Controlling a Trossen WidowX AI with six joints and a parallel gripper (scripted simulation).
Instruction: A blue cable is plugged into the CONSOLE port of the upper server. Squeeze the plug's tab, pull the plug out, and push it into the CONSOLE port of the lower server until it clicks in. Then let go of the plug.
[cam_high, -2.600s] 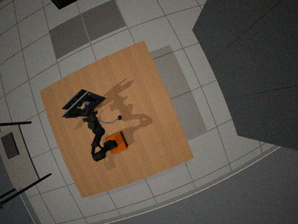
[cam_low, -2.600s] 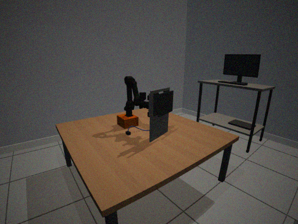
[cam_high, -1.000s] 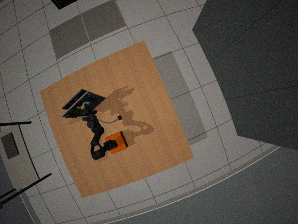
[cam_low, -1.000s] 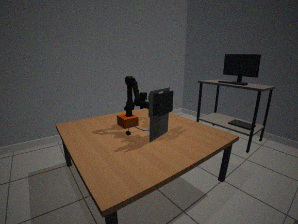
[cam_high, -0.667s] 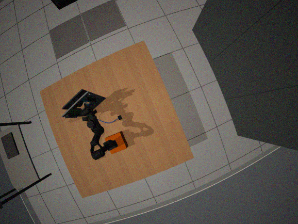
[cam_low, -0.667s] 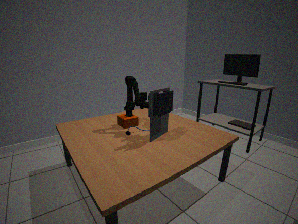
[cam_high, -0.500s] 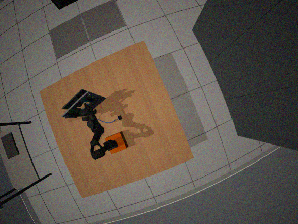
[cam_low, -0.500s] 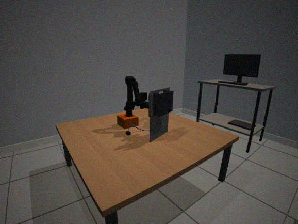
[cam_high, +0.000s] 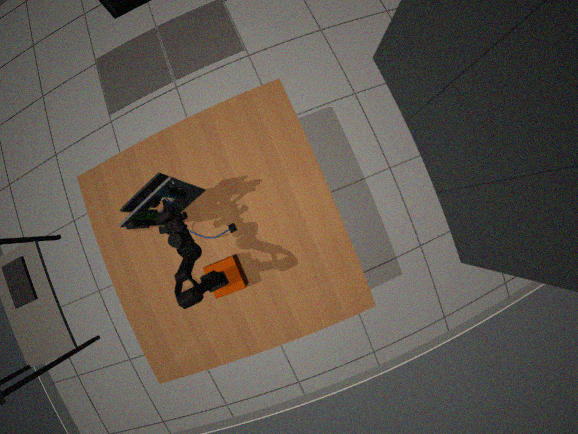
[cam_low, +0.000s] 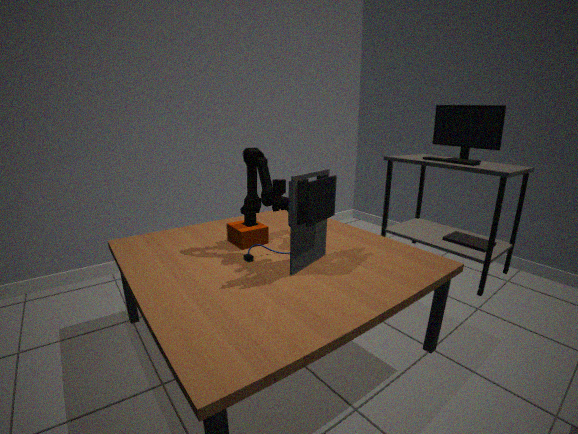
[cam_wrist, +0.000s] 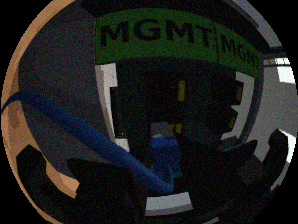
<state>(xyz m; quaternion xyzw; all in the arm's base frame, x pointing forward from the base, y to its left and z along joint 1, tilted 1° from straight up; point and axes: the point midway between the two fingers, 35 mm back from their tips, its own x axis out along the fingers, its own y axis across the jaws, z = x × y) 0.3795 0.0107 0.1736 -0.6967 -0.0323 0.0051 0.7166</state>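
My gripper tip is now right at the blue plug. From my gripper tip the other things lie so: black end piece (220 mm behind, 160 mm to the right, 250 mm below).
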